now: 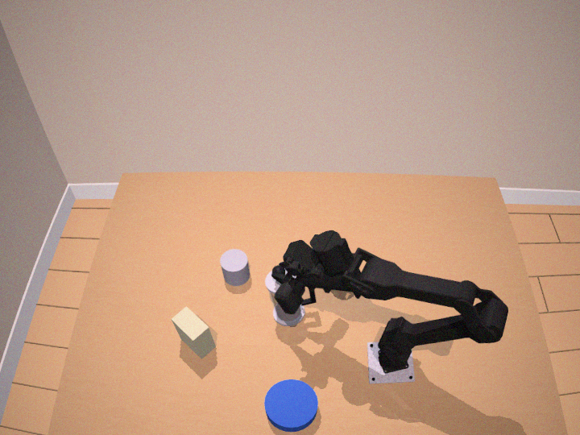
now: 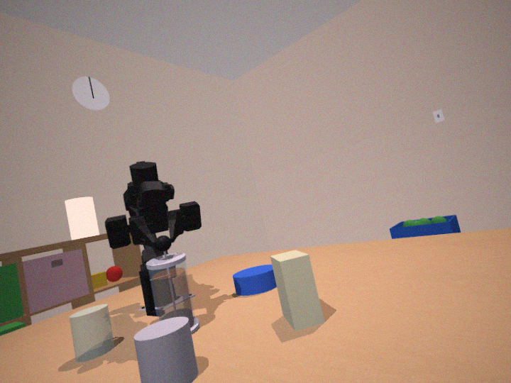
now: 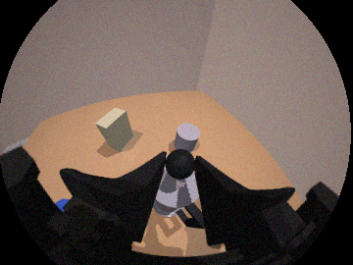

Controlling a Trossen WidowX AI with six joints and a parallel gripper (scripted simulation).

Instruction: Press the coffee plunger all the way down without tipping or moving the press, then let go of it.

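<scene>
Right now the coffee press is 4 cm behind my gripper tip, 2 cm to the left of it and 9 cm below it. From my gripper tip the other things lie so: blue disc (2 cm ahead, 28 cm to the left, 15 cm below); pale green cylinder (16 cm behind, 6 cm to the right, 14 cm below); lilac-grey cylinder (10 cm ahead, 12 cm to the right, 14 cm below).
</scene>
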